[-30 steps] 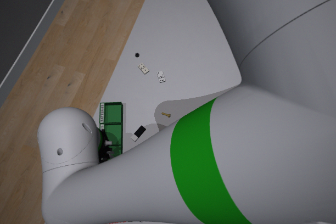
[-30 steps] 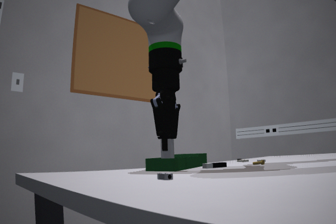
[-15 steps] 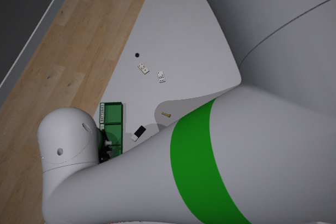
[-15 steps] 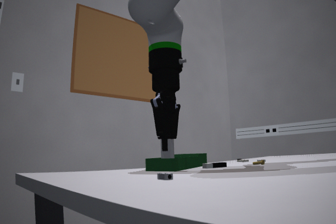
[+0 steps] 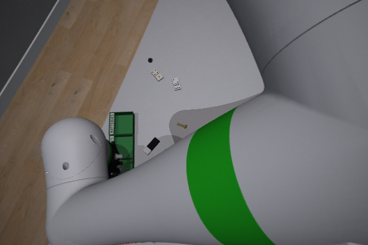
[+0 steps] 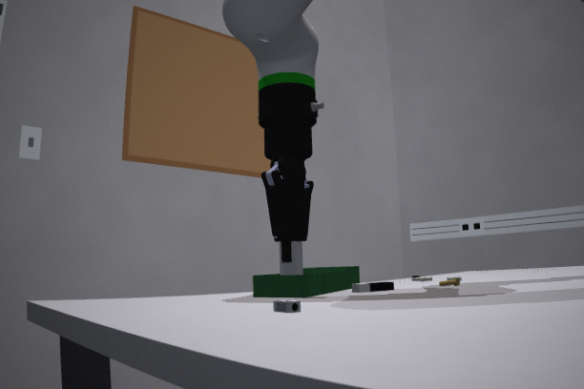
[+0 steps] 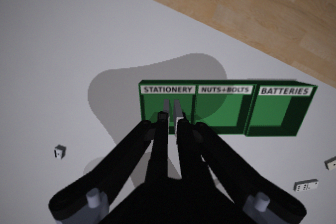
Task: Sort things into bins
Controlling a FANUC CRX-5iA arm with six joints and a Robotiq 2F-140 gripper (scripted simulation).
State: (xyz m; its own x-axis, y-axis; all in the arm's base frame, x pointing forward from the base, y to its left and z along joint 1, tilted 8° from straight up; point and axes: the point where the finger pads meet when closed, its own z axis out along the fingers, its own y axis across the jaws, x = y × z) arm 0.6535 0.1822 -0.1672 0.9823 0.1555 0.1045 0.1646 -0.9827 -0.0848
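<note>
Right now my hand is 45 cm to the left of the black nut, 5 cm above it and 1 cm past it. The rest, counted from my hand: brass bolt: 20 cm to the right, 19 cm behind, 4 cm below; then grey sharpener: 20 cm to the left, 15 cm behind, 4 cm below; then black-and-white eraser: 10 cm to the right, 8 cm behind, 4 cm below.
</note>
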